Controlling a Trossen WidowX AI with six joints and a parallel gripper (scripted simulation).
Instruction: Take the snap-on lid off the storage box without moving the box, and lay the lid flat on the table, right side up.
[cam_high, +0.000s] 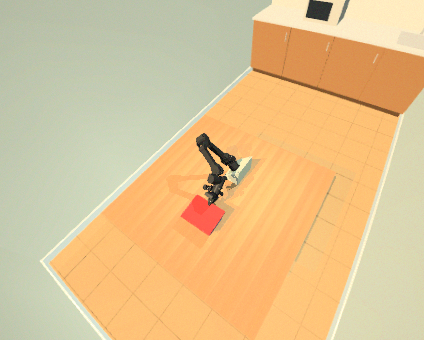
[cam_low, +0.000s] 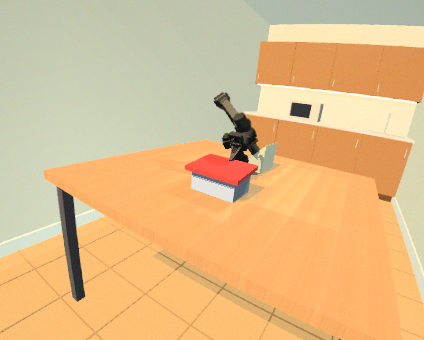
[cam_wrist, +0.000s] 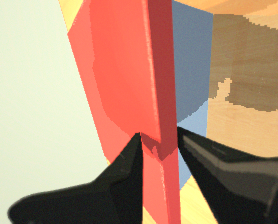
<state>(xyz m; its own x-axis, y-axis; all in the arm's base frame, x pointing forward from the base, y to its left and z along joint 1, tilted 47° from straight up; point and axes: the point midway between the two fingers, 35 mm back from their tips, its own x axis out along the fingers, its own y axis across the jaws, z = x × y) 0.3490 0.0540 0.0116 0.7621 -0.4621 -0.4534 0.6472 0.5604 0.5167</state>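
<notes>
Now: the lid 80 mm ahead of my gripper tip. Round my gripper tip: storage box: 70 mm ahead, 60 mm below.
</notes>
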